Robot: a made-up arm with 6 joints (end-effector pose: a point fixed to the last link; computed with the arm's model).
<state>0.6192 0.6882 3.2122 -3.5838 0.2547 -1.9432</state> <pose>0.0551 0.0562 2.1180 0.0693 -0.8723 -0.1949 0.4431</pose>
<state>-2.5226 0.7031 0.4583 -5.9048 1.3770 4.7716</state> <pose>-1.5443 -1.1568 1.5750 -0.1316 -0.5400 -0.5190 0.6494</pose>
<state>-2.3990 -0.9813 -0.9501 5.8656 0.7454 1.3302</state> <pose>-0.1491 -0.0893 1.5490 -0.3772 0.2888 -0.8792 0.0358</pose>
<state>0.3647 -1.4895 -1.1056 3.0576 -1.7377 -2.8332</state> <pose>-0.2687 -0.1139 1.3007 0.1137 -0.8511 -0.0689 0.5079</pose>
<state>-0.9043 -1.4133 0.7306 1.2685 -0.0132 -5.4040</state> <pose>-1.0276 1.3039 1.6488 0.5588 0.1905 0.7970 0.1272</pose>
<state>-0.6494 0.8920 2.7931 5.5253 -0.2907 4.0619</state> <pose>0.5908 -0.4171 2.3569 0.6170 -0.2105 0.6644 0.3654</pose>
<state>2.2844 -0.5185 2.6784 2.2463 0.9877 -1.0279</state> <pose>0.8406 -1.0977 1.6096 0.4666 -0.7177 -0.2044 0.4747</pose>
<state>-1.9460 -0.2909 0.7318 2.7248 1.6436 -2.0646</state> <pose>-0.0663 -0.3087 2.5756 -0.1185 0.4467 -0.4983 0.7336</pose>
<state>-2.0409 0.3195 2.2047 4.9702 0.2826 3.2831</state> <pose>-0.0942 -0.1095 2.7430 0.5396 -0.1379 0.7201 0.4138</pose>
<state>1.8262 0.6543 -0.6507 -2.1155 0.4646 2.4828</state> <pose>-0.2746 1.2451 0.6574 -0.7062 0.2352 0.5105 0.4305</pose>
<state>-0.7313 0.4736 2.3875 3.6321 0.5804 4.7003</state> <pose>0.2444 -0.2635 2.6669 -0.6464 -0.0363 -0.7212 0.2464</pose>
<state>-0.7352 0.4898 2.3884 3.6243 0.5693 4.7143</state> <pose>0.2668 -0.2843 2.6641 -0.6516 -0.0314 -0.7182 0.2421</pose>
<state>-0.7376 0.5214 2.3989 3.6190 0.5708 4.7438</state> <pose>0.3061 -0.3209 2.6532 -0.6595 -0.0145 -0.7127 0.2383</pose>
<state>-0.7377 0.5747 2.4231 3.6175 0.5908 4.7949</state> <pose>0.3685 -0.3789 2.6285 -0.6714 0.0190 -0.7025 0.2352</pose>
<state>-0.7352 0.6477 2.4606 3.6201 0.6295 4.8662</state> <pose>0.4503 -0.4538 2.5866 -0.6866 0.0678 -0.6856 0.2322</pose>
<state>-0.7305 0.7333 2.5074 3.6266 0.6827 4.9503</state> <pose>0.5421 -0.5359 2.5276 -0.7035 0.1259 -0.6611 0.2285</pose>
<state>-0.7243 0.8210 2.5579 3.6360 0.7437 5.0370</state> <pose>0.6313 -0.6132 2.4570 -0.7196 0.1854 -0.6305 0.2241</pose>
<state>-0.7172 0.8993 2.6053 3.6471 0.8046 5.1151</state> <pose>0.7067 -0.6753 2.3859 -0.7329 0.2381 -0.5982 0.2199</pose>
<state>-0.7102 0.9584 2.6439 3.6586 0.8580 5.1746</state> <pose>0.7602 -0.7165 2.3270 -0.7418 0.2784 -0.5702 0.2172</pose>
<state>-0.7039 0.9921 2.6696 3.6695 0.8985 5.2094</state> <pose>0.7886 -0.7353 2.2905 -0.7457 0.3035 -0.5519 0.2173</pose>
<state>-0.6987 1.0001 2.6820 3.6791 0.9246 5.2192</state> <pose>0.7931 -0.7343 2.2793 -0.7452 0.3139 -0.5455 0.2205</pose>
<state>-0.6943 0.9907 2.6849 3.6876 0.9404 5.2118</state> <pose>0.7821 -0.7207 2.2856 -0.7417 0.3146 -0.5476 0.2261</pose>
